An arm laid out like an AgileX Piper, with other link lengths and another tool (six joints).
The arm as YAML. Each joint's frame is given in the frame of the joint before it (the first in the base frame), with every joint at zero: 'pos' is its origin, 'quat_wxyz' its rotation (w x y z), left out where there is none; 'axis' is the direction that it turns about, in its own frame. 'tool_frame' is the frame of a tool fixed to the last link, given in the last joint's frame.
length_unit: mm
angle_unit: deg
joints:
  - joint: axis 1
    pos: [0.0, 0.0, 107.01]
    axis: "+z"
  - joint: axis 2
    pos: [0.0, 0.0, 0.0]
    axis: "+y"
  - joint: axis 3
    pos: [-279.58, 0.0, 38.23]
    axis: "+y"
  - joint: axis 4
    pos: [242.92, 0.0, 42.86]
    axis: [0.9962, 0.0, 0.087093]
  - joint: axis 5
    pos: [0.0, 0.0, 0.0]
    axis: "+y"
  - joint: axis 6
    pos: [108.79, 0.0, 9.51]
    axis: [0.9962, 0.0, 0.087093]
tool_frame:
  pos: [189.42, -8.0, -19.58]
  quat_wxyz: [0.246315, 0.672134, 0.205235, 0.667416]
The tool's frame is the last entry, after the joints.
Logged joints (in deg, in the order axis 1, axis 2, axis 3, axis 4, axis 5, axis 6), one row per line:
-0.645 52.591 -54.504 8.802 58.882 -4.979
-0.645 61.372 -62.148 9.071 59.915 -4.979
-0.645 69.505 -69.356 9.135 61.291 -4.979
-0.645 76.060 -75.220 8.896 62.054 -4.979
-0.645 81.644 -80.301 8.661 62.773 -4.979
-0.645 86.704 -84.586 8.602 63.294 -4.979
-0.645 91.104 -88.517 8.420 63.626 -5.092
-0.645 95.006 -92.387 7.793 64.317 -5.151
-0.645 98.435 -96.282 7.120 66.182 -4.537
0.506 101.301 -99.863 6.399 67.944 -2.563
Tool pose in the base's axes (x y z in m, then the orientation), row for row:
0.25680 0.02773 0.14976 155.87 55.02 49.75
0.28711 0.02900 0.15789 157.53 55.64 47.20
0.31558 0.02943 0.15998 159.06 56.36 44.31
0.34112 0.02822 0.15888 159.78 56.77 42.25
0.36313 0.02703 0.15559 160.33 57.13 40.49
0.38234 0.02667 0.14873 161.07 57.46 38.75
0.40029 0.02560 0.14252 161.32 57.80 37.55
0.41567 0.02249 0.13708 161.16 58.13 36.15
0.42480 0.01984 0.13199 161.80 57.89 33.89
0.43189 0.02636 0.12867 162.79 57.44 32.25
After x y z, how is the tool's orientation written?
As a rotation vector, in degrees.
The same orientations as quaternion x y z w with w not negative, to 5 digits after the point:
0.90109 0.31807 0.28761 0.06436
0.90598 0.32000 0.27146 0.05576
0.91061 0.32266 0.25367 0.04824
0.91338 0.32452 0.24152 0.04580
0.91552 0.32623 0.23121 0.04402
0.91782 0.32742 0.22081 0.04059
0.91885 0.32922 0.21388 0.03989
0.91957 0.33169 0.20627 0.04279
0.92293 0.33021 0.19331 0.04227
0.92630 0.32684 0.18351 0.03827

